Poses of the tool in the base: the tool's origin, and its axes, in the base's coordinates. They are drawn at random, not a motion.
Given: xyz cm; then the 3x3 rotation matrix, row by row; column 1 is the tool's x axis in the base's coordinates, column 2 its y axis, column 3 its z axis. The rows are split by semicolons.
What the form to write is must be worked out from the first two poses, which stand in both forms.
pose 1, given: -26.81, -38.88, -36.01; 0.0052, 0.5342, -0.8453; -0.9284, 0.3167, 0.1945; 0.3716, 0.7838, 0.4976
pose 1, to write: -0.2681, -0.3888, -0.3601; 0.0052, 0.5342, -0.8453; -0.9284, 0.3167, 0.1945; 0.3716, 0.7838, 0.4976
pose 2, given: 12.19, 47.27, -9.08; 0.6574, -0.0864, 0.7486; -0.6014, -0.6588, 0.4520; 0.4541, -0.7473, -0.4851
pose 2, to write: 0.1219, 0.4727, -0.0908; 0.6574, -0.0864, 0.7486; -0.6014, -0.6588, 0.4520; 0.4541, -0.7473, -0.4851
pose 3, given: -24.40, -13.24, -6.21; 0.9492, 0.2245, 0.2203; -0.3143, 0.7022, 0.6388; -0.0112, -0.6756, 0.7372
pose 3, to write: -0.2440, -0.1324, -0.0621; 0.9492, 0.2245, 0.2203; -0.3143, 0.7022, 0.6388; -0.0112, -0.6756, 0.7372
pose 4, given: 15.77, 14.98, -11.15; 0.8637, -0.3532, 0.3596; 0.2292, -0.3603, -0.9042; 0.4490, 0.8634, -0.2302
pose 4, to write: 0.1577, 0.1498, -0.1115; 0.8637, -0.3532, 0.3596; 0.2292, -0.3603, -0.9042; 0.4490, 0.8634, -0.2302
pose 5, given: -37.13, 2.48, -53.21; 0.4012, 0.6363, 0.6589; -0.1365, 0.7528, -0.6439; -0.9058, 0.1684, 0.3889
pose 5, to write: -0.3713, 0.0248, -0.5321; 0.4012, 0.6363, 0.6589; -0.1365, 0.7528, -0.6439; -0.9058, 0.1684, 0.3889
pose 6, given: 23.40, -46.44, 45.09; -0.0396, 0.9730, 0.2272; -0.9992, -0.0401, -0.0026; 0.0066, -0.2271, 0.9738
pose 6, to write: 0.2340, -0.4644, 0.4509; -0.0396, 0.9730, 0.2272; -0.9992, -0.0401, -0.0026; 0.0066, -0.2271, 0.9738
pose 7, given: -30.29, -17.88, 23.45; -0.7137, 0.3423, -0.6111; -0.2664, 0.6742, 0.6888; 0.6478, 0.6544, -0.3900
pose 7, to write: -0.3029, -0.1788, 0.2345; -0.7137, 0.3423, -0.6111; -0.2664, 0.6742, 0.6888; 0.6478, 0.6544, -0.3900
